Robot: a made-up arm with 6 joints.
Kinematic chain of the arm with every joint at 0, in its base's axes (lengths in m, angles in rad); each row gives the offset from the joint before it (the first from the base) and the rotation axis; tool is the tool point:
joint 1: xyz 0 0 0.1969 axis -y
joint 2: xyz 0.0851 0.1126 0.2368 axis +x
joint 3: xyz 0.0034 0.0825 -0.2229 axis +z
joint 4: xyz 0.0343 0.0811 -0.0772 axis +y
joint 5: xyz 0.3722 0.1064 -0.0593 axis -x
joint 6: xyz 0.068 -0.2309 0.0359 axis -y
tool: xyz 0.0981 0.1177 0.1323
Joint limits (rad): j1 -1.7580..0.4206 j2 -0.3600..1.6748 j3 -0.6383..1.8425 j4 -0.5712..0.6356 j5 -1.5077..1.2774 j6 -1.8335..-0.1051
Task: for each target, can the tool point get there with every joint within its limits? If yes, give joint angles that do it. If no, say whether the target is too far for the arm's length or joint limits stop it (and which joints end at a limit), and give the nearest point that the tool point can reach.
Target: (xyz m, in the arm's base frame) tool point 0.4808 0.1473 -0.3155
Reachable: yes | joints -1.1547 1.1486 -0.4098 -0.2808 0.5703 -0.3193
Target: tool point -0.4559 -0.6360 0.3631
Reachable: no: joint limits stop it (at a limit: joint 1, joint 2, joint 3, joint 4, joint 6) | nearest point -0.4818 -0.2798 -0.1304 | short by 0.609 m
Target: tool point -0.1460 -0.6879 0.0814
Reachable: no: joint limits stop it (at a limit: joint 1, joint 2, joint 3, joint 6) | nearest point -0.3628 -0.3045 -0.2128 | short by 0.530 m
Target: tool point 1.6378 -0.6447 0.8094
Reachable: no: too far | nearest point 0.8488 0.0065 0.5143 | short by 1.065 m
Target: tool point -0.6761 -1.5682 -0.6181
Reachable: no: too far | nearest point -0.3863 -0.2979 -0.2835 | short by 1.345 m
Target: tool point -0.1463 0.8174 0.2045
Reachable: yes | joints -0.1742 0.0243 1.6339 0.1171 0.8495 -0.4728
